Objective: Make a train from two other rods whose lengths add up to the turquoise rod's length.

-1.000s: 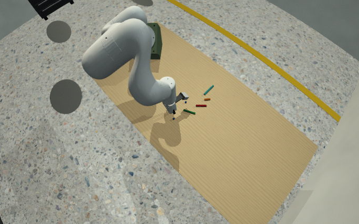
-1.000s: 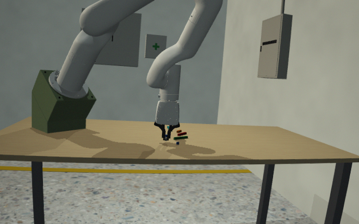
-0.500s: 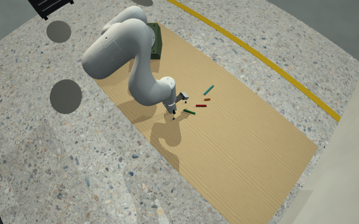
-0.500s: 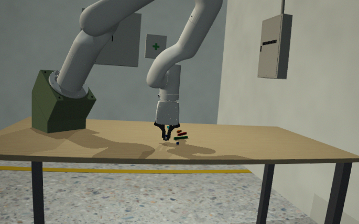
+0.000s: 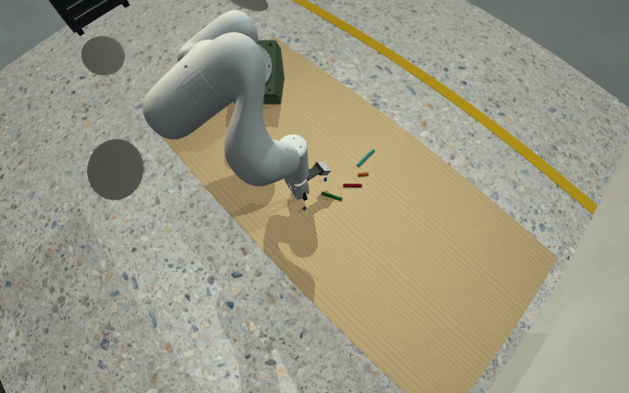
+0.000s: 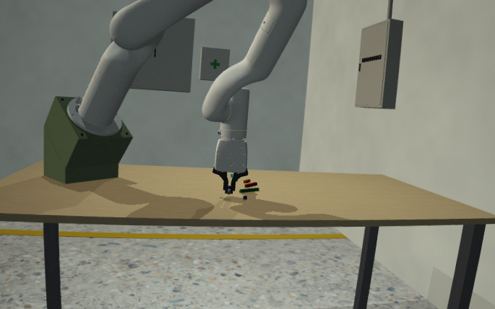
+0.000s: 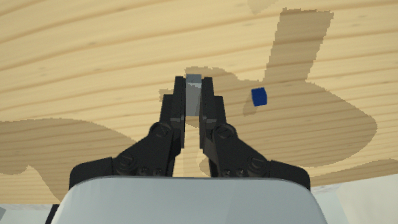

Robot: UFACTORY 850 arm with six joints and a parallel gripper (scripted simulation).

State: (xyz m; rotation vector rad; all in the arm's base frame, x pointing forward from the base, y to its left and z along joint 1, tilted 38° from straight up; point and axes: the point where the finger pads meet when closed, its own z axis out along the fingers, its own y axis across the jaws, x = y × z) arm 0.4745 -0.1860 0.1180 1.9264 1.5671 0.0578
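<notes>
Now: hand 20 mm above the grey rod. Round my hand: green rod (90 mm ahead, 80 mm to the left, 30 mm below); then red rod (160 mm to the left, 130 mm ahead, 30 mm below); then orange rod (230 mm to the left, 130 mm ahead, 30 mm below).
</notes>
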